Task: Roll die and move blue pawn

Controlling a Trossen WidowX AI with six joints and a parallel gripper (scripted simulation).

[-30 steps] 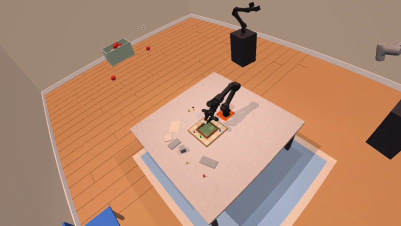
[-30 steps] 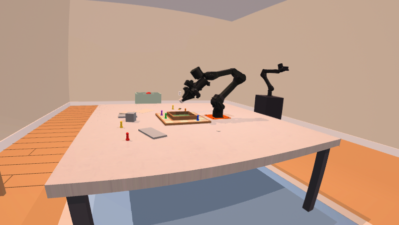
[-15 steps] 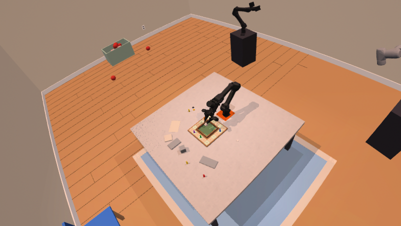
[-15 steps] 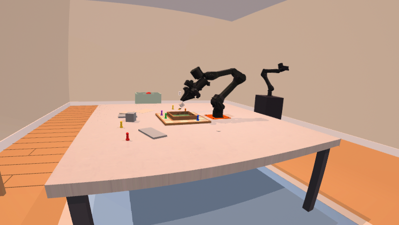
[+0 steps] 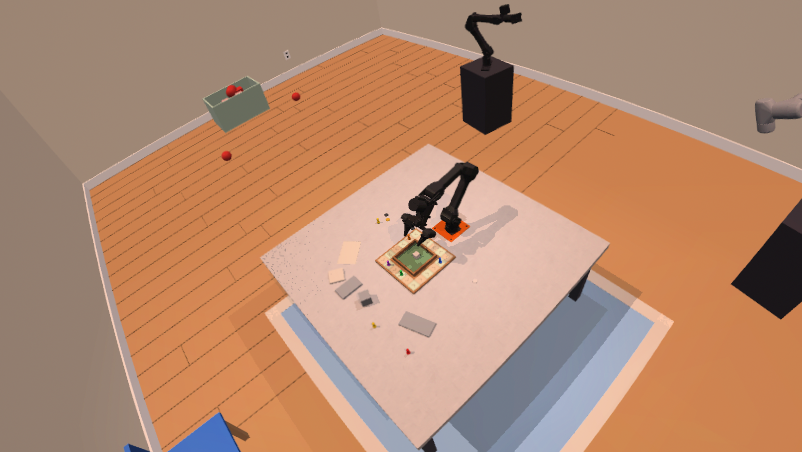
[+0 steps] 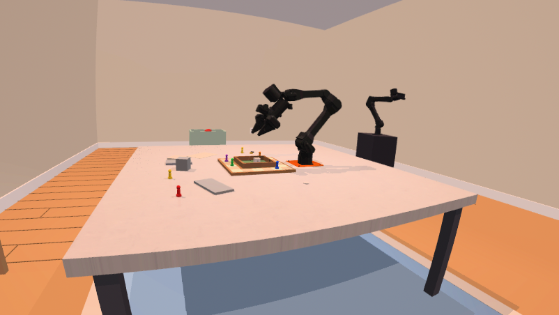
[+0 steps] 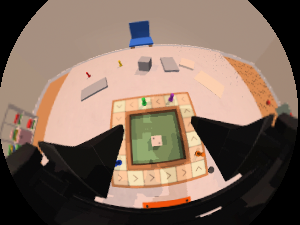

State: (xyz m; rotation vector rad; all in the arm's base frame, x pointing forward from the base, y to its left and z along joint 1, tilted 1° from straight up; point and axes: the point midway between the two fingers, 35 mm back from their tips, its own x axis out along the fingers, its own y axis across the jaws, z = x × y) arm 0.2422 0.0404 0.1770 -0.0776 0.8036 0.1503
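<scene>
My gripper tip is 90 mm past the blue pawn, 100 mm to the right of it and 120 mm above it. Round my gripper tip: orange pawn (50 mm behind, 130 mm to the right, 120 mm below); purple pawn (120 mm ahead, 50 mm to the right, 120 mm below); green pawn (100 mm ahead, 40 mm to the left, 120 mm below).
</scene>
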